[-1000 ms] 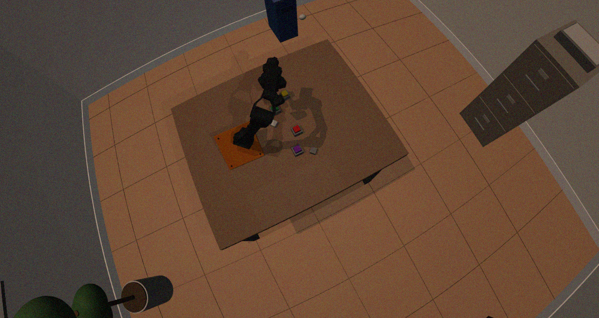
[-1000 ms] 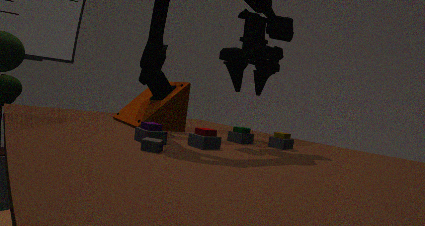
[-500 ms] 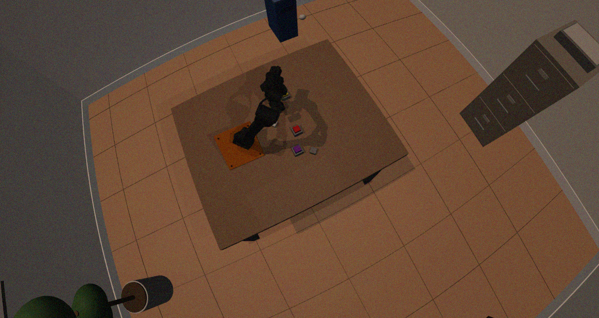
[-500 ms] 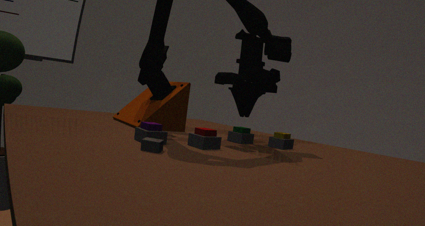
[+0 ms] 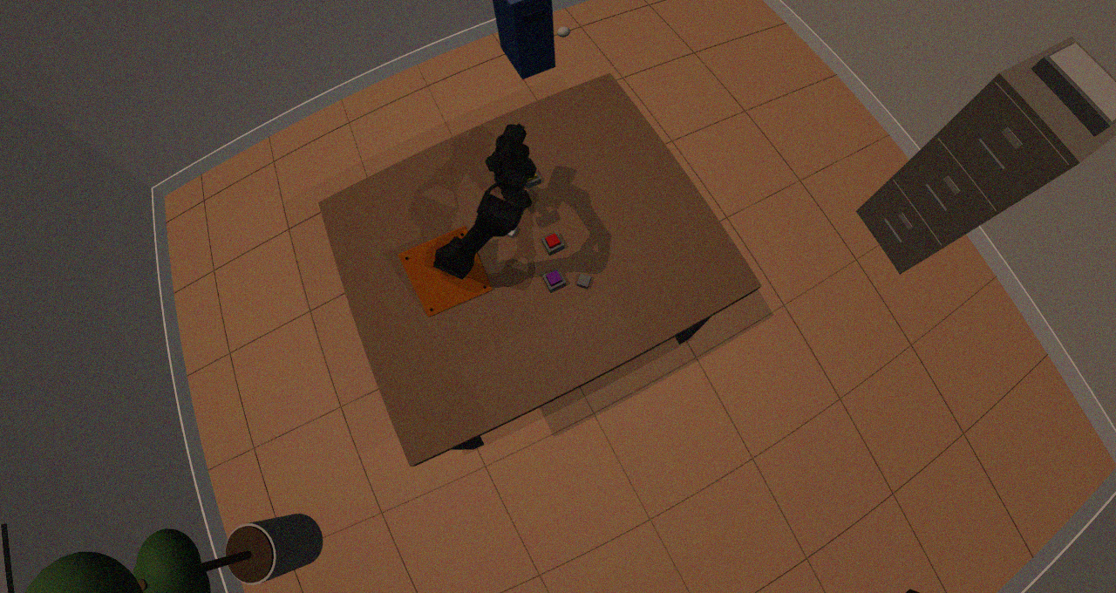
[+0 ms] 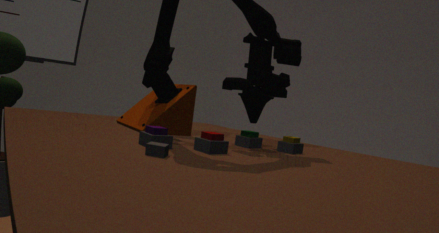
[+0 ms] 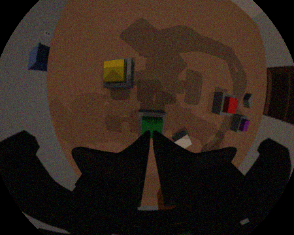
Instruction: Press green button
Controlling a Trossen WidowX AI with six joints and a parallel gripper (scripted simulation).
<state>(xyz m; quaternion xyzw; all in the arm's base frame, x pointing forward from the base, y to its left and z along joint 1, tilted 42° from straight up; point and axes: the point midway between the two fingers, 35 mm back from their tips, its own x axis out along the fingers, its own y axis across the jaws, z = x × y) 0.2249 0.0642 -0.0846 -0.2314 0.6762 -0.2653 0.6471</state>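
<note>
My gripper tip is 30 mm above the green button. From my gripper tip the other things lie so: purple button (10 mm behind, 270 mm to the right, 30 mm below); red button (40 mm ahead, 170 mm to the right, 30 mm below); yellow button (80 mm ahead, 60 mm to the left, 30 mm below).
</note>
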